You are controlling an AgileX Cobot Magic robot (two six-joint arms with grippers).
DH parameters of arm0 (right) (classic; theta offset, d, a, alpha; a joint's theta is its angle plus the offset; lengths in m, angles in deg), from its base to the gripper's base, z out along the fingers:
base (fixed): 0 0 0 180
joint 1: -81.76 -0.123 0 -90
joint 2: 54.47 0 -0.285 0
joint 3: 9.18 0 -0.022 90
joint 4: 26.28 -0.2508 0 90
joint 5: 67.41 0 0.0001 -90
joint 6: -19.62 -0.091 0 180
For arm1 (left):
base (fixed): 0 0 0 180
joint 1: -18.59 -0.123 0 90
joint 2: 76.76 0 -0.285 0
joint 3: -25.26 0 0.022 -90
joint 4: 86.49 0.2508 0 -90
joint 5: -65.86 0 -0.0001 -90
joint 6: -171.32 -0.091 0 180
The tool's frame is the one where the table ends.
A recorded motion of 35 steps. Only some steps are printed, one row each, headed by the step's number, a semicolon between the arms.
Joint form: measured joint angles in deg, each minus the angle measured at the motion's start. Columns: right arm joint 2, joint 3, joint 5, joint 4, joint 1, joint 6; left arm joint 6, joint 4, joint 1, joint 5, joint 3, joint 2.
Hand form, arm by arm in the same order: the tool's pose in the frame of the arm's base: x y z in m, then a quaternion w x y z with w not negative. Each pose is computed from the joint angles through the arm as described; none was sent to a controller.
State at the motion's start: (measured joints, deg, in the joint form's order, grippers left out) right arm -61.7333 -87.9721 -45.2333 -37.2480 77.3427 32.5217; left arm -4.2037 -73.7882 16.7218 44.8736 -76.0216 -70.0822
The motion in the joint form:
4: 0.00 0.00 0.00 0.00 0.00 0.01; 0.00 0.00 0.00 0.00 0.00 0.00
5: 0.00 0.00 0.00 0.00 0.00 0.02; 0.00 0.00 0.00 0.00 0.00 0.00
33: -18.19 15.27 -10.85 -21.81 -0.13 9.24; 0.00 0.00 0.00 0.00 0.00 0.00
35: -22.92 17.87 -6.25 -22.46 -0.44 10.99; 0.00 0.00 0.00 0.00 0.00 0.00
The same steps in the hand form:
4: 0.0517 0.0106 0.1703 0.58787 -0.07152 0.80491 0.03767; 0.0521 0.0089 0.1732 0.59744 0.01483 0.79777 0.08002
5: 0.0517 0.0106 0.1703 0.58787 -0.07159 0.80490 0.03761; 0.0521 0.0089 0.1732 0.59744 0.01483 0.79777 0.08002
33: 0.0815 0.0162 0.2585 0.64112 0.00212 0.75748 0.12322; 0.0521 0.0089 0.1732 0.59744 0.01483 0.79777 0.08002
35: 0.0904 0.0215 0.2608 0.59932 -0.02123 0.78950 0.13059; 0.0521 0.0089 0.1732 0.59744 0.01483 0.79777 0.08002

